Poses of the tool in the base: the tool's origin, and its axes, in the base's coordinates. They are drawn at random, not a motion.
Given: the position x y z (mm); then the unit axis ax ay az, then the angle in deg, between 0 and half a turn.
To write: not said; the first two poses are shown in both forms.
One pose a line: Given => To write
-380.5, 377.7, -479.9, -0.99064, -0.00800, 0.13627, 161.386 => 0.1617, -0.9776, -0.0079, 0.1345, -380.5, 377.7, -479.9
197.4, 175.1, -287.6, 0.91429, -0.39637, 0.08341, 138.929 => 0.3508, 0.8562, -0.3712, 0.0781, 197.4, 175.1, -287.6
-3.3, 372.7, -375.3, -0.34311, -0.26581, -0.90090, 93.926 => 0.6825, -0.2508, -0.1943, -0.6585, -3.3, 372.7, -375.3
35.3, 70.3, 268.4, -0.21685, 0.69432, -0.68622, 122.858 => 0.4782, -0.1904, 0.6098, -0.6027, 35.3, 70.3, 268.4
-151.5, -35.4, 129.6, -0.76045, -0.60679, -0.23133, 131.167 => 0.4134, -0.6924, -0.5525, -0.2106, -151.5, -35.4, 129.6
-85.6, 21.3, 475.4, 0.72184, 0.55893, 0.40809, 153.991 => 0.2250, 0.7033, 0.5446, 0.3976, -85.6, 21.3, 475.4
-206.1, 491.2, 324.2, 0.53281, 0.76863, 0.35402, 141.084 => 0.3331, 0.5024, 0.7247, 0.3338, -206.1, 491.2, 324.2
